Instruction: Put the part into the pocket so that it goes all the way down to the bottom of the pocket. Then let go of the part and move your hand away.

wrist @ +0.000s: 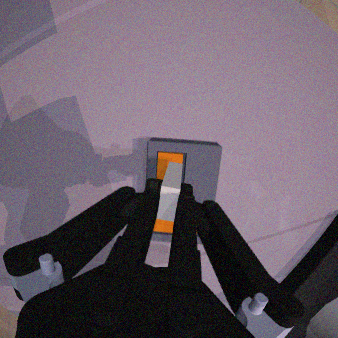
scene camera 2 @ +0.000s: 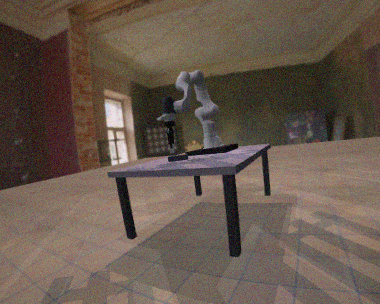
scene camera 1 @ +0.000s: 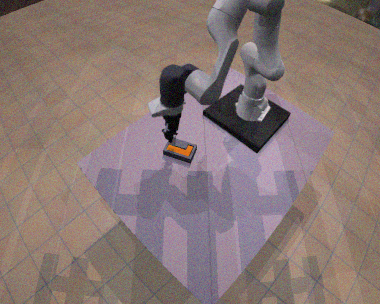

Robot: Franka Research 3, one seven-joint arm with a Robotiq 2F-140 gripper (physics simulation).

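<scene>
An orange L-shaped part (scene camera 1: 180,149) (wrist: 163,165) lies in the L-shaped pocket of a low grey block (scene camera 1: 178,157) (scene camera 2: 177,157) (wrist: 203,167) on the purple table. My gripper (scene camera 1: 173,140) (scene camera 2: 172,149) (wrist: 173,174) is shut with its two pads pressed together and nothing between them. It hangs straight down over the long arm of the part, close above it. I cannot tell whether the fingertips touch the part. In the wrist view the shut pads hide the middle of the part.
The purple table (scene camera 1: 219,211) (scene camera 2: 207,165) (wrist: 235,84) stands on black legs over a tiled floor. The arm's black base plate (scene camera 1: 246,124) (scene camera 2: 216,148) sits right of and behind the block. Arm shadows fall across the table top.
</scene>
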